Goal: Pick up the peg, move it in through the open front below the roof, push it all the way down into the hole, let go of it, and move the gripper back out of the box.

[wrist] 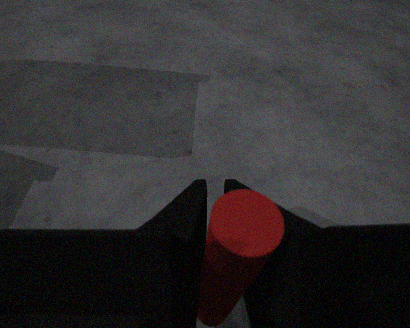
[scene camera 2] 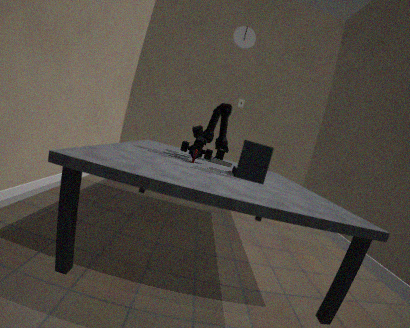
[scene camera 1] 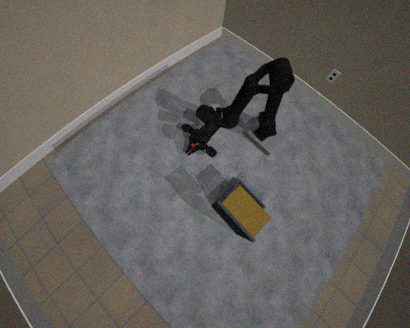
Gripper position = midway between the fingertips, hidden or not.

My gripper (wrist: 214, 189) carries a red peg, which touches nothing else.
